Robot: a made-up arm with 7 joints.
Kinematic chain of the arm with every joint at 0, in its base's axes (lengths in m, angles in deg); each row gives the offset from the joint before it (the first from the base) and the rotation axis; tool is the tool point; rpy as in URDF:
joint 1: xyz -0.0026 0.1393 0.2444 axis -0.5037 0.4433 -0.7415
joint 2: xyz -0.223 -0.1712 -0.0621 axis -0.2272 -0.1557 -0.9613
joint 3: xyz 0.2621 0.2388 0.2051 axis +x
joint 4: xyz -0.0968 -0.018 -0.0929 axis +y
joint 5: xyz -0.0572 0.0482 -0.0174 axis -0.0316 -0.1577 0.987
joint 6: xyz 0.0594 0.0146 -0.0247 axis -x
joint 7: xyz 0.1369 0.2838 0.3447 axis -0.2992 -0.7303 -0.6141
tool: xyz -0.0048 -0.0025 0.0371 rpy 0 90 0
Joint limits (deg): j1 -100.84..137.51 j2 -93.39..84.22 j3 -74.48..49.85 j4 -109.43..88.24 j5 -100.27..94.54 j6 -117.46..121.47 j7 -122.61..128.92
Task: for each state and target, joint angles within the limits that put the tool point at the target. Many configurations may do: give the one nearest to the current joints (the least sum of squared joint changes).
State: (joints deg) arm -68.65 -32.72 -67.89 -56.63 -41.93 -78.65 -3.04
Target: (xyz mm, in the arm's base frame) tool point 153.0 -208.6 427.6
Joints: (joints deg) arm -56.11 -57.30 -43.62 -61.45 -28.52 -106.05 -4.17
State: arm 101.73 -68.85 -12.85 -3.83 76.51 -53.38 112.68
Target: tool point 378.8 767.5 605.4
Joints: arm 106.27 -90.23 -25.44 2.85 71.12 -30.79 115.09
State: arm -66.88 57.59 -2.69 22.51 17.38 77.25 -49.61
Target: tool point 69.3 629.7 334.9
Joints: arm -68.92 53.57 -8.81 28.59 24.99 76.40 -49.06
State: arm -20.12 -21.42 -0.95 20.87 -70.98 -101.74 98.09
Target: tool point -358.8 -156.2 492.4
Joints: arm -4.99 -9.16 4.73 13.22 -74.04 -105.66 98.04
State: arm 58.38 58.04 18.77 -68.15 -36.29 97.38 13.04
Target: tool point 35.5 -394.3 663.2
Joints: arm 81.31 56.05 9.72 -62.06 -53.52 107.37 12.86
